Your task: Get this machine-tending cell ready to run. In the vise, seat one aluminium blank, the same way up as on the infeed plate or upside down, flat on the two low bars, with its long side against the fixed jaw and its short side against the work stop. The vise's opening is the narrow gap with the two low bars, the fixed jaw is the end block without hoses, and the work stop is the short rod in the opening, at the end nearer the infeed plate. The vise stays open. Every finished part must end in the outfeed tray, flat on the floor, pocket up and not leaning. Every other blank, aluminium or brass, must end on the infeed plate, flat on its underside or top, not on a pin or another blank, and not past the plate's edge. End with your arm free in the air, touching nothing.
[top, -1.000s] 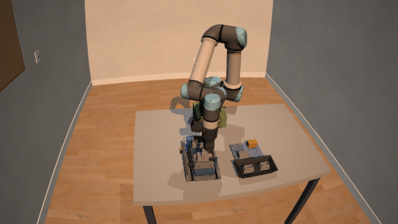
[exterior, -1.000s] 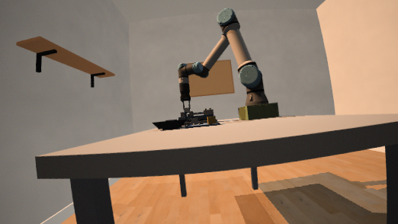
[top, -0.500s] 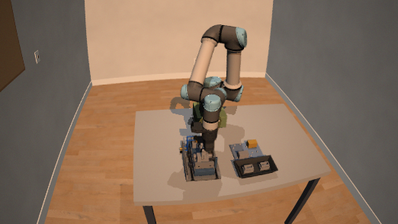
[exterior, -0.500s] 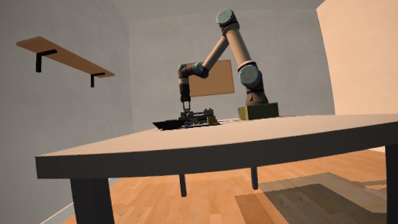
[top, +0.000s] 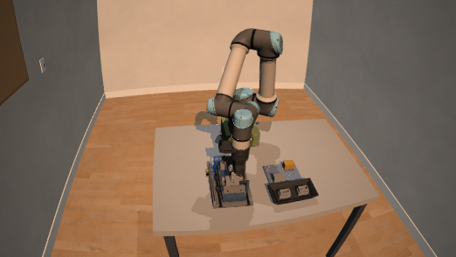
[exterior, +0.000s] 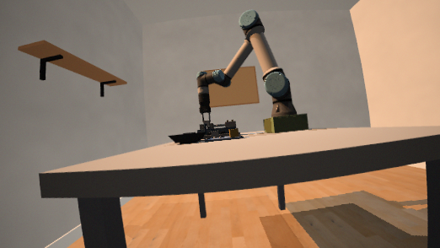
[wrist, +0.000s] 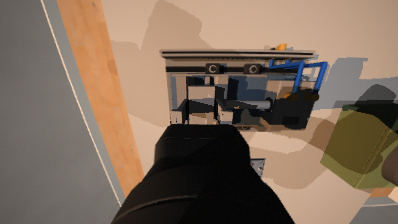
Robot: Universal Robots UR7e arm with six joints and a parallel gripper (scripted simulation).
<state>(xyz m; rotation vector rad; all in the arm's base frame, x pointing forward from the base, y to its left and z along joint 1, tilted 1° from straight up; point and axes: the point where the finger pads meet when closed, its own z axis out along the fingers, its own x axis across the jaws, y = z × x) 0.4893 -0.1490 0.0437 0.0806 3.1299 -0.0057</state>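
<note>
The vise is 70 mm behind my hand, 10 mm to the left of it and 90 mm below it. The rest, counted from my hand: brass blank (150 mm behind, 350 mm to the left, 100 mm below).
</note>
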